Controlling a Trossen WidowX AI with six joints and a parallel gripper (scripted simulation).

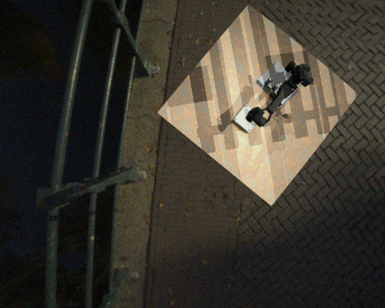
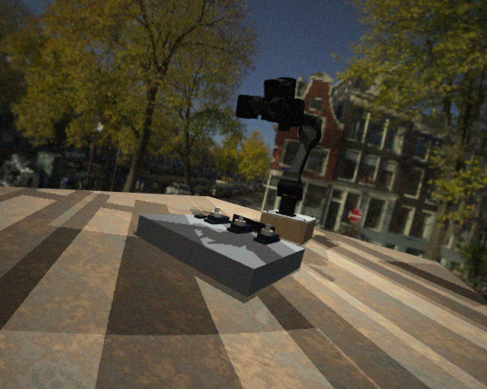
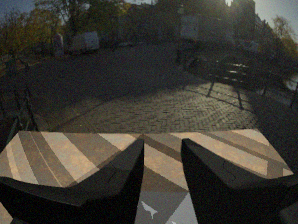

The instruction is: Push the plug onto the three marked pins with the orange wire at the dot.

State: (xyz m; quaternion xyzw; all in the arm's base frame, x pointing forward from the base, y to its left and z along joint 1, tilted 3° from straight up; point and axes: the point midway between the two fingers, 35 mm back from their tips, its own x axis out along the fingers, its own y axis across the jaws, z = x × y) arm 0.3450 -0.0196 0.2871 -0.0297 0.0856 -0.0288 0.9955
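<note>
Now: gripper tip 28 cm above the red dot, 8 cm past it and 3 cm to the right of it. From my gripper tip the other things lie so: light band: 28 cm below, 8 cm behind, 3 cm to the left; grey holder: 33 cm below, 7 cm ahead, 2 cm to the left.
</note>
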